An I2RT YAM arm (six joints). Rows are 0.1 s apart.
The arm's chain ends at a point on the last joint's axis. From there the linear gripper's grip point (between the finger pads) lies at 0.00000 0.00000 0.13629 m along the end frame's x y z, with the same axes.
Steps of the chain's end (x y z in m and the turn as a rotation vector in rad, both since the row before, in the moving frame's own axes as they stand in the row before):
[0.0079 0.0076 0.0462 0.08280 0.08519 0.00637]
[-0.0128 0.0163 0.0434 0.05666 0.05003 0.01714]
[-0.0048 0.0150 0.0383 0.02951 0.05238 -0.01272]
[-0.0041 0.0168 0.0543 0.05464 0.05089 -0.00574]
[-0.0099 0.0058 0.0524 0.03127 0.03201 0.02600]
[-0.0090 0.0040 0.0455 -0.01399 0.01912 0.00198]
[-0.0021 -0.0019 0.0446 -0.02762 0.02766 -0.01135]
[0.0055 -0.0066 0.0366 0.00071 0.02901 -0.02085]
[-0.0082 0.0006 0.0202 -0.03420 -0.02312 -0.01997]
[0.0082 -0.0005 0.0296 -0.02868 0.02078 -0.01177]
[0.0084 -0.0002 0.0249 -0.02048 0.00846 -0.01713]
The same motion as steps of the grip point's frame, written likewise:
[0.0195 -0.0036 0.0452 0.08280 0.08519 0.00637]
[-0.0059 0.0086 0.0430 0.05666 0.05003 0.01714]
[0.0023 0.0109 0.0381 0.02951 0.05238 -0.01272]
[0.0028 0.0093 0.0539 0.05464 0.05089 -0.00574]
[-0.0055 0.0016 0.0523 0.03127 0.03201 0.02600]
[-0.0064 0.0059 0.0455 -0.01399 0.01912 0.00198]
[0.0017 0.0018 0.0445 -0.02762 0.02766 -0.01135]
[0.0095 -0.0067 0.0365 0.00071 0.02901 -0.02085]
[-0.0113 0.0053 0.0201 -0.03420 -0.02312 -0.01997]
[0.0111 0.0034 0.0295 -0.02868 0.02078 -0.01177]
[0.0096 0.0026 0.0249 -0.02048 0.00846 -0.01713]

